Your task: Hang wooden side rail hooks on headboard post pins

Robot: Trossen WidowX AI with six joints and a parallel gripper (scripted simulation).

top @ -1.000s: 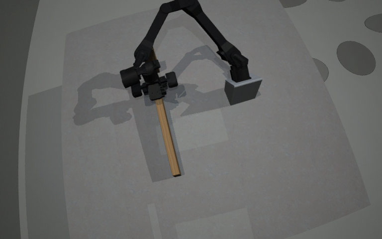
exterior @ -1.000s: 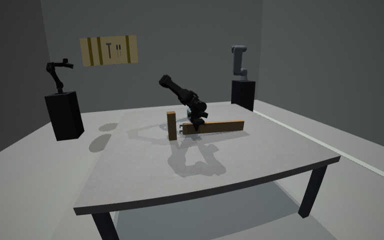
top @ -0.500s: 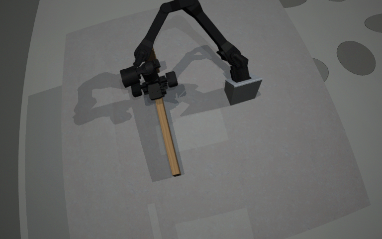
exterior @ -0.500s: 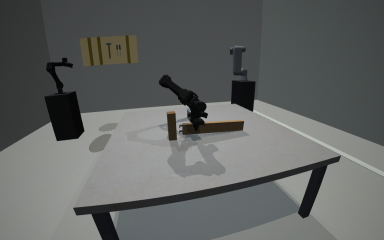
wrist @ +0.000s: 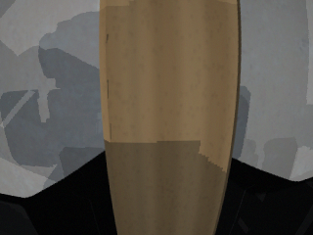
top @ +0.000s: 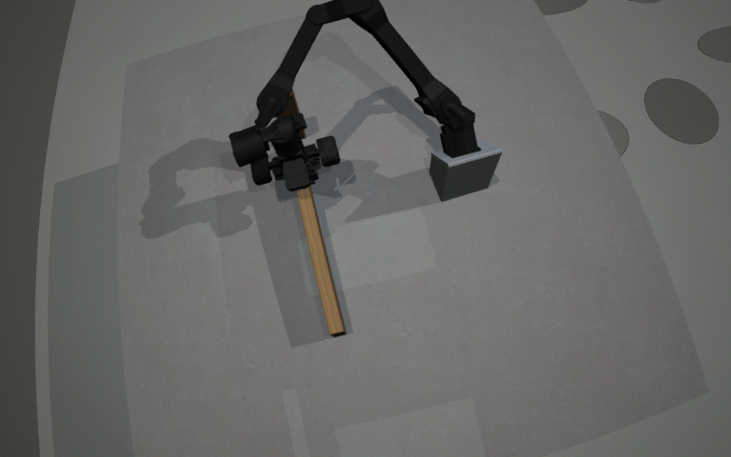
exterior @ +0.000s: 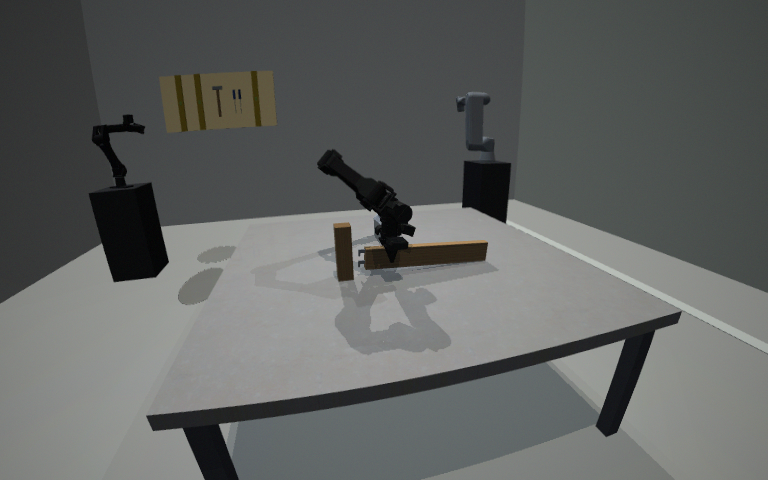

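The headboard post lies 150 mm to the right of my gripper tip, 40 mm above it and 10 mm behind it.
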